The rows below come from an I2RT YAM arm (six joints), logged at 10 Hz.
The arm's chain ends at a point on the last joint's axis. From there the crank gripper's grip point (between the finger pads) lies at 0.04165 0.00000 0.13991 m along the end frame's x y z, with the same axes.
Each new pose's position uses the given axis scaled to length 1; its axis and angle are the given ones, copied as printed.
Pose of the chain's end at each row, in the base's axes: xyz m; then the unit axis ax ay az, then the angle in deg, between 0 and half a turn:
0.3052, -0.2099, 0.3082, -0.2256, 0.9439, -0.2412, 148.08
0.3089, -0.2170, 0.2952, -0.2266, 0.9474, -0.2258, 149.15
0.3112, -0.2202, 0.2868, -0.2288, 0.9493, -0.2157, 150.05
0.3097, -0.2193, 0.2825, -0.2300, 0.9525, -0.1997, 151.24
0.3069, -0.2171, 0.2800, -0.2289, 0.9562, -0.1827, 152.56
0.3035, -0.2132, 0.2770, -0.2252, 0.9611, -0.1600, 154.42
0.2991, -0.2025, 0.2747, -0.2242, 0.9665, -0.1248, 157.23
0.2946, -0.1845, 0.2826, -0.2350, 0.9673, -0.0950, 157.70
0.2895, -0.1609, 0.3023, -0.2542, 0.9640, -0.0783, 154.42
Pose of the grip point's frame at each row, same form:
0.3577, -0.2738, 0.1879, -0.2256, 0.9439, -0.2412, 148.08
0.3584, -0.2778, 0.1721, -0.2266, 0.9474, -0.2258, 149.15
0.3584, -0.2791, 0.1618, -0.2288, 0.9493, -0.2157, 150.05
0.3535, -0.2749, 0.1548, -0.2300, 0.9525, -0.1997, 151.24
0.3467, -0.2692, 0.1496, -0.2289, 0.9562, -0.1827, 152.56
0.3376, -0.2605, 0.1432, -0.2252, 0.9611, -0.1600, 154.42
0.3246, -0.2422, 0.1365, -0.2242, 0.9665, -0.1248, 157.23
0.3179, -0.2165, 0.1421, -0.2350, 0.9673, -0.0950, 157.70
0.3206, -0.1864, 0.1620, -0.2542, 0.9640, -0.0783, 154.42

